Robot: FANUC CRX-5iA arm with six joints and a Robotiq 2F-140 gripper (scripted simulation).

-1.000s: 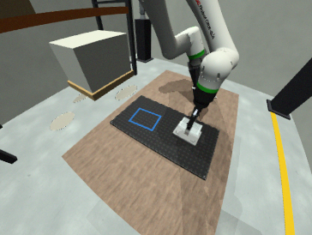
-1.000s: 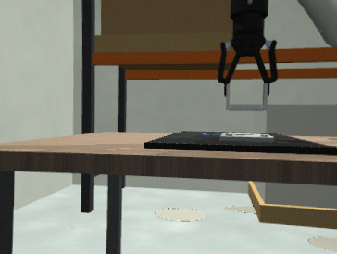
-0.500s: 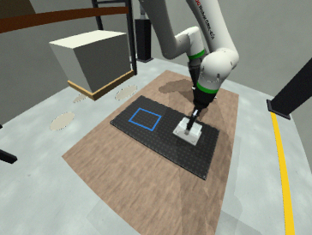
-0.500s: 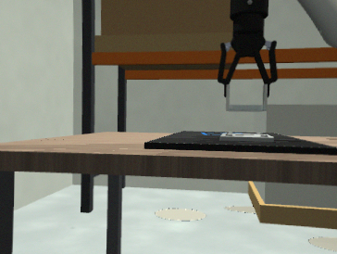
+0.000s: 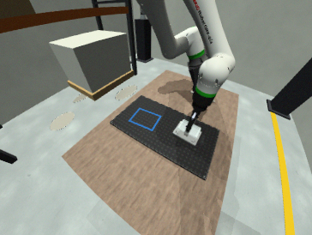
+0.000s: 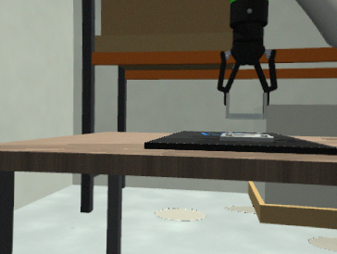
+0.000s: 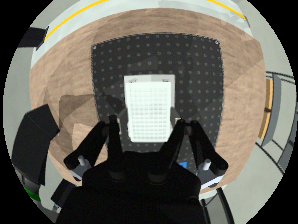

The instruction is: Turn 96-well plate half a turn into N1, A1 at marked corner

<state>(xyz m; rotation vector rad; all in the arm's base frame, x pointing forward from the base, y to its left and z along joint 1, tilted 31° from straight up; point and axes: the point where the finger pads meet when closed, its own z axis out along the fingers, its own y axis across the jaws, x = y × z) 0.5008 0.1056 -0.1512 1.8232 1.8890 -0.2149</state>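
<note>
The grey plate nest N1 lies 7 cm below my hand. Also, from my hand: white 96-well plate: 2 cm below.
</note>
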